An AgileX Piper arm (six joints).
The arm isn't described. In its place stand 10 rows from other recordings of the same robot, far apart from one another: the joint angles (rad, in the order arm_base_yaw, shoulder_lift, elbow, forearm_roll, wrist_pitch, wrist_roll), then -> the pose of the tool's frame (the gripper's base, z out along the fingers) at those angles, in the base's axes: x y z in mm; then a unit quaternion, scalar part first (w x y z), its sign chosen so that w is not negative.
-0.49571, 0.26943, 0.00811, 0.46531, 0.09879, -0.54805 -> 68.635, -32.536, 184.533, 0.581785, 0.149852, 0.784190, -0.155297
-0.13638, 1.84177, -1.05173, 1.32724, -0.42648, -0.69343 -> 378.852, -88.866, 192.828, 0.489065, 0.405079, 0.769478, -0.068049
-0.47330, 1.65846, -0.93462, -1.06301, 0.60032, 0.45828 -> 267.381, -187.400, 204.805, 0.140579, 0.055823, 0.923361, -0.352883
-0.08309, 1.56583, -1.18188, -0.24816, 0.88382, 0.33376 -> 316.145, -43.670, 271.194, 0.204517, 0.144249, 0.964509, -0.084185
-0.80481, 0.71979, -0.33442, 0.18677, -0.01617, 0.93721 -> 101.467, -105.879, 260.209, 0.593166, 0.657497, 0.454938, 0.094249
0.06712, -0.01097, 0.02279, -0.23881, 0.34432, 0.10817 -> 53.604, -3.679, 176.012, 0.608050, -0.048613, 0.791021, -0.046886
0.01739, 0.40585, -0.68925, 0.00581, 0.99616, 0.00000 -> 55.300, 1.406, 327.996, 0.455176, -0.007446, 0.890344, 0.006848
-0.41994, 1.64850, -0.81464, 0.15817, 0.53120, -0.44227 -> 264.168, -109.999, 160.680, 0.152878, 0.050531, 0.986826, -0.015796
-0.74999, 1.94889, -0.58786, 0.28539, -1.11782, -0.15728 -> 219.366, -235.839, 122.752, 0.553326, 0.344424, 0.681454, -0.332899
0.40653, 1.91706, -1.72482, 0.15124, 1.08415, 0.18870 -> 378.981, 176.350, 287.567, 0.159603, -0.084527, 0.975639, 0.124543
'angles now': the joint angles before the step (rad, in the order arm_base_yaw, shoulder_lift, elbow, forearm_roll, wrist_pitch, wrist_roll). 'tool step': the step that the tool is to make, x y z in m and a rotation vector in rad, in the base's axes. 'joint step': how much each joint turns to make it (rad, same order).
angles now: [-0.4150 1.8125 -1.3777 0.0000 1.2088 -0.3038]
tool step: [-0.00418 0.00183 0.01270 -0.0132 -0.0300 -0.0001]
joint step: [0.0000 -0.0365 -0.0001 0.0000 0.0038 0.0001]
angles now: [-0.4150 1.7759 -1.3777 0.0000 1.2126 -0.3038]
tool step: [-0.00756 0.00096 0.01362 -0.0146 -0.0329 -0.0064]
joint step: [-0.0064 -0.0462 0.0084 0.0000 0.0017 0.0000]
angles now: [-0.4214 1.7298 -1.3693 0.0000 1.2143 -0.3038]
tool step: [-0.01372 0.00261 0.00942 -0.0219 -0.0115 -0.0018]
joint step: [-0.0058 -0.0589 0.0394 -0.0158 0.0000 0.0001]
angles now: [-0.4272 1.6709 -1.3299 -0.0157 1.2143 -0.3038]
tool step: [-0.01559 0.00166 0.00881 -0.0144 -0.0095 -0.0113]
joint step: [-0.0134 -0.0608 0.0402 -0.0093 0.0059 0.0000]
